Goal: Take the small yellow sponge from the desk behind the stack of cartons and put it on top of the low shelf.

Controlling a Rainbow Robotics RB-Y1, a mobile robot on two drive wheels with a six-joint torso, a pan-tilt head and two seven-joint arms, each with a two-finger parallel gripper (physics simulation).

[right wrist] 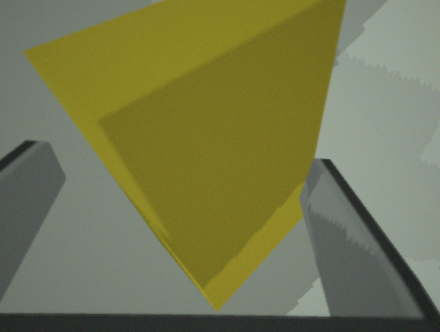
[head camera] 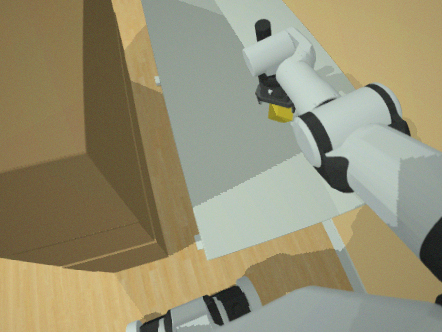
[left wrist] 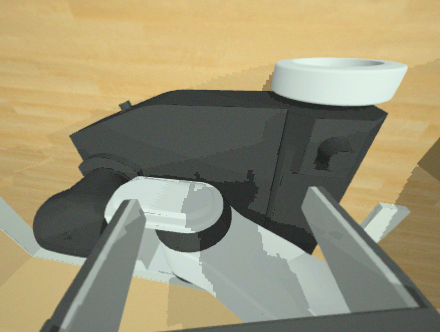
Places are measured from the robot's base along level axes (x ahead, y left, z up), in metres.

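Pixels of known places: left gripper, fingertip midpoint: (left wrist: 224, 203); right gripper, fingertip midpoint: (right wrist: 185, 167) (head camera: 277, 106).
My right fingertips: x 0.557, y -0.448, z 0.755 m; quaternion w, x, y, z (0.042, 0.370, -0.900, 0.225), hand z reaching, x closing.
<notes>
Behind a point stands the place of what it marks.
The yellow sponge (head camera: 281, 114) @(x 0.510, y -0.429, z 0.773 m) (right wrist: 220, 125) @(x 0.575, y -0.466, z 0.802 m) is on the grey-white desk (head camera: 230, 175) @(x 0.391, y -0.217, z 0.721 m) and looms large in the right wrist view. My right gripper (head camera: 276, 105) @(x 0.557, y -0.448, z 0.755 m) (right wrist: 185, 167) @(x 0.557, y -0.448, z 0.755 m) is open over it. The sponge's lower corner shows between the fingers, and its right edge overlaps the right finger in the picture; contact is unclear. My left gripper (left wrist: 224, 203) @(x -0.149, y 0.243, z 0.415 m) is open and empty, away from the desk, with the robot's own base behind it. The stack of cartons (head camera: 45, 100) @(x 0.403, y 0.066, z 1.081 m) stands at the left of the head view. I cannot make out the low shelf.
The brown cartons stand beside the desk's left edge, with a strip of wooden floor (head camera: 172, 200) @(x 0.622, y -0.079, z 0.001 m) between. A pale leg or rail (head camera: 345, 255) @(x -0.044, y -0.876, z 0.073 m) shows below the desk's near edge. The dark base (left wrist: 215, 135) @(x -0.203, y 0.168, z 0.170 m) and a white wheel (left wrist: 335, 85) fill the left wrist view's middle.
</notes>
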